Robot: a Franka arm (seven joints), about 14 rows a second.
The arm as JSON. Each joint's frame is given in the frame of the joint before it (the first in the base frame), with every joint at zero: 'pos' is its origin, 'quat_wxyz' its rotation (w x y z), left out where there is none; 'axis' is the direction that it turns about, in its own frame. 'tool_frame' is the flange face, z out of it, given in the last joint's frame.
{
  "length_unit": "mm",
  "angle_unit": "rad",
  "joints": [
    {
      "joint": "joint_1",
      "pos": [
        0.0,
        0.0,
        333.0
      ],
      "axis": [
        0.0,
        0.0,
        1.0
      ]
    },
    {
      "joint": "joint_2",
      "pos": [
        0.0,
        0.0,
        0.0
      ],
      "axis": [
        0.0,
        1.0,
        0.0
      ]
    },
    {
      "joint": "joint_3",
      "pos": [
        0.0,
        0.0,
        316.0
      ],
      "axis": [
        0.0,
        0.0,
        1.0
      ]
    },
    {
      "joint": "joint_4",
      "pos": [
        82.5,
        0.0,
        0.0
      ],
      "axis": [
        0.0,
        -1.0,
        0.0
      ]
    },
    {
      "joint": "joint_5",
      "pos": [
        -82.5,
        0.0,
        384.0
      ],
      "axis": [
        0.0,
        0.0,
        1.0
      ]
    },
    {
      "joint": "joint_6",
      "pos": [
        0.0,
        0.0,
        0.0
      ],
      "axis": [
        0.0,
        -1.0,
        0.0
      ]
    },
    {
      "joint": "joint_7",
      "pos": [
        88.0,
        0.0,
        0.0
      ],
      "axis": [
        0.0,
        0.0,
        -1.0
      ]
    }
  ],
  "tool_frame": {
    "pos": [
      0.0,
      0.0,
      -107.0
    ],
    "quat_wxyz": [
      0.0,
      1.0,
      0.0,
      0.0
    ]
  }
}
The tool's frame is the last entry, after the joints.
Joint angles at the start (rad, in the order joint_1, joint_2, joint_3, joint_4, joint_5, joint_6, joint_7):
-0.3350, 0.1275, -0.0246, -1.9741, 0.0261, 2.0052, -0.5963
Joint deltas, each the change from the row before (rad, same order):
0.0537, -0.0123, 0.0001, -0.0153, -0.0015, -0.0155, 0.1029
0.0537, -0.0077, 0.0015, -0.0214, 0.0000, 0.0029, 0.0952
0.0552, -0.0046, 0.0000, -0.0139, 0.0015, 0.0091, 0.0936
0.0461, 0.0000, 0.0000, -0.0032, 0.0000, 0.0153, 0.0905
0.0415, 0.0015, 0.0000, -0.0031, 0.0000, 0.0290, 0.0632
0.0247, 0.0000, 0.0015, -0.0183, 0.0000, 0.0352, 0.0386
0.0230, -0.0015, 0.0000, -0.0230, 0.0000, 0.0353, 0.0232
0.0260, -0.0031, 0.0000, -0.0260, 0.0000, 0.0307, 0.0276
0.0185, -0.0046, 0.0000, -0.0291, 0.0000, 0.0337, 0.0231
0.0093, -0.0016, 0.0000, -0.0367, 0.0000, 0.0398, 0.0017
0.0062, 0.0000, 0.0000, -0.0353, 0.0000, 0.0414, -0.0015
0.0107, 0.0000, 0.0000, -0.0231, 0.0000, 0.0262, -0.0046
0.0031, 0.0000, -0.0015, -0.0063, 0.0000, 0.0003, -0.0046
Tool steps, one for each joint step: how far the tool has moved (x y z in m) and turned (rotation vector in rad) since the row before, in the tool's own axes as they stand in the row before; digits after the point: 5 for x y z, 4 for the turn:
0.01088, -0.02914, 0.00236, 0.0043, -0.0202, 0.0489
0.00926, -0.02987, 0.00629, -0.0007, -0.0134, 0.0407
0.00867, -0.02968, 0.00397, -0.0048, -0.0031, 0.0397
0.00776, -0.02450, 0.00079, -0.0082, 0.0094, 0.0448
0.00672, -0.02231, 0.00025, -0.0085, 0.0224, 0.0220
0.00163, -0.01435, 0.00574, -0.0043, 0.0160, 0.0129
-0.00050, -0.01269, 0.00695, -0.0031, 0.0131, 0.0007
-0.00232, -0.01437, 0.00778, -0.0022, 0.0072, 0.0022
-0.00364, -0.01008, 0.00789, -0.0016, 0.0088, 0.0052
-0.00549, -0.00480, 0.01213, -0.0010, 0.0045, -0.0068
-0.00541, -0.00306, 0.01197, -0.0010, 0.0060, -0.0070
-0.00387, -0.00556, 0.00783, -0.0008, 0.0029, -0.0148
-0.00183, -0.00085, 0.00270, 0.0000, -0.0060, -0.0061

